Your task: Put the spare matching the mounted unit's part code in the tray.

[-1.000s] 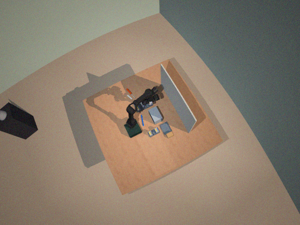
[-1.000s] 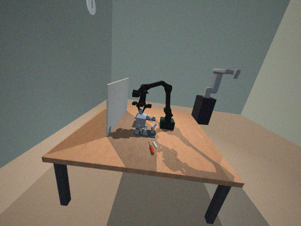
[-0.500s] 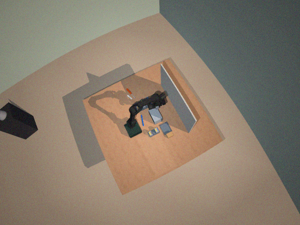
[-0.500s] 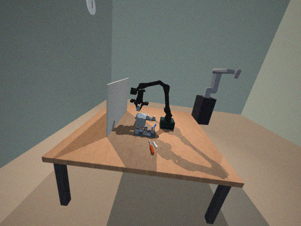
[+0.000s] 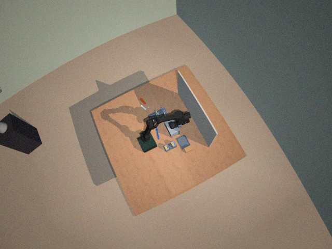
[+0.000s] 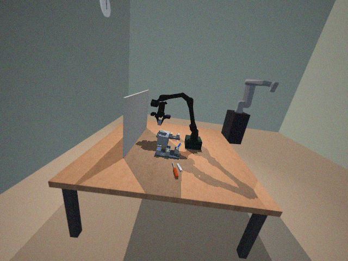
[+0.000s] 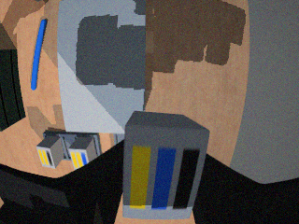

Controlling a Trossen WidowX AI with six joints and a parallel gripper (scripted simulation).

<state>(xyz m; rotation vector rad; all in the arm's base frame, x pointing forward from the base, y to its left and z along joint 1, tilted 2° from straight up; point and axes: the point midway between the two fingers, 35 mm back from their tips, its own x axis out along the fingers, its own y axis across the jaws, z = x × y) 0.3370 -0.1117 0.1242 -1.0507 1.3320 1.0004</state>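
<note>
My gripper tip is now 17 cm above the grey tray, 12 cm to the left of it and 4 cm past it. From my gripper tip the other things lie so: grey spare 3 cm above; tall grey panel 20 cm ahead, 5 cm above, 2 cm to the left; grey mounted unit 12 cm below, 7 cm to the left, 5 cm behind.
</note>
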